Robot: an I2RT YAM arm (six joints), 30 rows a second.
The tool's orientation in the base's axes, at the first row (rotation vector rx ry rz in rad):
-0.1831, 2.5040, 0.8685
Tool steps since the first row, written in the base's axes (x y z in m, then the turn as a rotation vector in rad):
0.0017, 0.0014, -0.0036, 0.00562, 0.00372, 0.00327
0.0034, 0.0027, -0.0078, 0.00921, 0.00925, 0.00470
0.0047, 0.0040, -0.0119, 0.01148, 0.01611, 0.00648
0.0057, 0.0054, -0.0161, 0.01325, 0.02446, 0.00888
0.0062, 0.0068, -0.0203, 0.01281, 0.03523, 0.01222
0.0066, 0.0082, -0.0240, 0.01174, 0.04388, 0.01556
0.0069, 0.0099, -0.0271, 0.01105, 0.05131, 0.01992
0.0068, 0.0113, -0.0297, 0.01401, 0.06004, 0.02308
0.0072, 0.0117, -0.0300, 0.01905, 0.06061, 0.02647
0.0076, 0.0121, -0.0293, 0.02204, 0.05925, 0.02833
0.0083, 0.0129, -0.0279, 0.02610, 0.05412, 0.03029
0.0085, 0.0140, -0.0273, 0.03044, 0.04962, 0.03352
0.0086, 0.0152, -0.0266, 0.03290, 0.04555, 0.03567
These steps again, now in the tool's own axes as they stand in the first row. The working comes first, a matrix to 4 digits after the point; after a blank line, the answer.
The tool's axes in the first row as the columns of a matrix, in the base's axes (used below as rounded here):
-0.8758, -0.2748, 0.3969
0.0300, 0.7896, 0.6129
-0.4818, 0.5486, -0.6833

0.0003, -0.0013, 0.0040, -0.00639, 0.00319, 0.00228
0.0009, -0.0031, 0.0083, -0.01005, 0.00735, 0.00611
0.0017, -0.0047, 0.0124, -0.01269, 0.01312, 0.01000
0.0029, -0.0061, 0.0166, -0.01515, 0.02054, 0.01418
0.0046, -0.0075, 0.0205, -0.01605, 0.03100, 0.01833
0.0060, -0.0085, 0.0240, -0.01646, 0.03996, 0.02092
0.0073, -0.0089, 0.0273, -0.01774, 0.04841, 0.02222
0.0087, -0.0092, 0.0299, -0.02159, 0.05622, 0.02659
0.0085, -0.0092, 0.0305, -0.02762, 0.05714, 0.02662
0.0078, -0.0086, 0.0305, -0.03117, 0.05627, 0.02570
0.0066, -0.0074, 0.0303, -0.03583, 0.05218, 0.02283
0.0061, -0.0063, 0.0306, -0.04132, 0.04920, 0.01959
0.0057, -0.0050, 0.0309, -0.04463, 0.04649, 0.01660

